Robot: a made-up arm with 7 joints.
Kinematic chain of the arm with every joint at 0, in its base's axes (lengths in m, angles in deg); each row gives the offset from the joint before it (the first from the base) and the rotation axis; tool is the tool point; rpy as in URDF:
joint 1: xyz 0 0 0.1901 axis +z
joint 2: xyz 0 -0.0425 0.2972 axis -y
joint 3: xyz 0 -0.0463 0.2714 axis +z
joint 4: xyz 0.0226 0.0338 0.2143 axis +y
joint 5: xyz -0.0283 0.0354 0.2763 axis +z
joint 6: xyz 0 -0.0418 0.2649 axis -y
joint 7: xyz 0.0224 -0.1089 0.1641 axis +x
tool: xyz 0 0 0 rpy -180 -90 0
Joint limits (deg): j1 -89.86..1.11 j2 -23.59..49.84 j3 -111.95..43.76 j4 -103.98..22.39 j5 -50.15..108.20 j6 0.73..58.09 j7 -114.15..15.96
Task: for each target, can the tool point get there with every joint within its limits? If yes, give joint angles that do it. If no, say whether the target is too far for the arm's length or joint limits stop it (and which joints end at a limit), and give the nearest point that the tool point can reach.
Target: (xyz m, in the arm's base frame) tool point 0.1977 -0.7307 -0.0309
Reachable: no: joint limits stop it (at a limit: joint 1, joint 2, joint 3, joint 4, joint 6) | nearest point -0.3409 -0.4893 0.2708 | short by 0.663 m
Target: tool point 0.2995 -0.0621 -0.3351
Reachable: no: joint limits stop it (at a limit: joint 1, joint 2, joint 4, joint 5, joint 6) | nearest point 0.2161 0.3837 0.2044 | short by 0.705 m
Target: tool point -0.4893 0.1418 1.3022
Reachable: yes | joints -14.70 -10.66 -6.75 -81.32 73.31 8.28 1.34
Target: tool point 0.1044 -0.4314 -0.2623
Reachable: no: joint limits stop it (at a limit: joint 1, joint 2, joint 4, joint 5, joint 6) | nearest point -0.3734 -0.4065 0.2067 | short by 0.670 m
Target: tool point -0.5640 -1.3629 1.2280
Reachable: no: too far | nearest point -0.2736 -0.7787 1.3417 | short by 0.662 m
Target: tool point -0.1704 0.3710 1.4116
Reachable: yes | joints -61.96 -6.67 -24.78 -56.93 55.87 52.75 -81.35
